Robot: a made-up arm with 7 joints.
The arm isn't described. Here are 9 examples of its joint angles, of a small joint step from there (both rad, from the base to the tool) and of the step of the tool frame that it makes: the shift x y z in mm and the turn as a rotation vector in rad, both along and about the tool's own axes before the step.
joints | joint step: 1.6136 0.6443 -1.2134 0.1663 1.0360 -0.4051 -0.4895 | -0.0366 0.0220 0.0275 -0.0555 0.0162 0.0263 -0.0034
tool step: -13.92 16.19 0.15 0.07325 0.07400 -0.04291
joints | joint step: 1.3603 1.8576 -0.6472 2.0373 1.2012 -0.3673 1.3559 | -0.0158 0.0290 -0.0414 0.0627 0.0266 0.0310 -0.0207
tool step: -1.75 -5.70 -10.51 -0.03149 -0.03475 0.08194
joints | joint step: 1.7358 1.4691 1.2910 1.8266 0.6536 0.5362 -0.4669 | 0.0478 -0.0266 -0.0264 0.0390 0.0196 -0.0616 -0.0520
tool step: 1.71 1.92 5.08 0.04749 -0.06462 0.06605
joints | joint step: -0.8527 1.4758 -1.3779 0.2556 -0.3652 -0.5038 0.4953 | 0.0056 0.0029 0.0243 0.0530 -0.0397 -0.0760 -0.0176
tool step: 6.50 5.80 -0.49 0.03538 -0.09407 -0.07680
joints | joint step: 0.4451 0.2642 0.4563 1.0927 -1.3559 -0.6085 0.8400 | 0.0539 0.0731 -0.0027 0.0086 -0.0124 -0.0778 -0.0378
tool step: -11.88 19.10 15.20 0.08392 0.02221 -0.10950
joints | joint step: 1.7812 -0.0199 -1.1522 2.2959 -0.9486 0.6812 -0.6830 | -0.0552 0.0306 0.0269 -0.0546 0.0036 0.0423 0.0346
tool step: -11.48 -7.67 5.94 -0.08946 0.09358 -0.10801
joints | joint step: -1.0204 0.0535 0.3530 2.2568 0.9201 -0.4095 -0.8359 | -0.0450 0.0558 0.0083 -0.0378 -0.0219 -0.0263 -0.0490
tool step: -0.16 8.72 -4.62 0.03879 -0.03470 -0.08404
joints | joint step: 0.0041 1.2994 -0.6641 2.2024 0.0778 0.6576 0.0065 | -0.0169 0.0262 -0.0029 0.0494 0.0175 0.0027 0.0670
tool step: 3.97 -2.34 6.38 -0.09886 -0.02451 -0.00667
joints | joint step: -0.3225 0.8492 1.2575 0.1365 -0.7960 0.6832 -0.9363 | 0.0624 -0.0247 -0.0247 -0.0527 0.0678 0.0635 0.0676
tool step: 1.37 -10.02 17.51 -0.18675 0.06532 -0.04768
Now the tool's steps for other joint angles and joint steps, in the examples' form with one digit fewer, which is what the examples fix.
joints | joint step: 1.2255 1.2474 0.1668 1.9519 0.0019 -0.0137 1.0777 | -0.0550 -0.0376 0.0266 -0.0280 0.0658 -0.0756 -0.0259
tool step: -7.7 -7.2 -4.8 0.0217 -0.1040 0.0322
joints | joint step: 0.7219 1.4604 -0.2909 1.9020 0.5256 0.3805 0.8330 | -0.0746 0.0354 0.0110 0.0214 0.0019 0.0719 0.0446
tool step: -3.0 -6.1 -4.1 -0.0996 0.0918 0.0568
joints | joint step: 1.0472 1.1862 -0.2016 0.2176 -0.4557 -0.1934 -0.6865 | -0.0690 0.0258 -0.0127 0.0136 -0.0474 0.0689 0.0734
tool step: -8.1 2.0 1.9 -0.0986 -0.0082 -0.1502
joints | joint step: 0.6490 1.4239 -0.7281 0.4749 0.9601 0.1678 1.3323 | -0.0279 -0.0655 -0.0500 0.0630 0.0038 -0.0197 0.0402
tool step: -5.3 -6.0 -32.7 -0.1649 0.0556 -0.0243
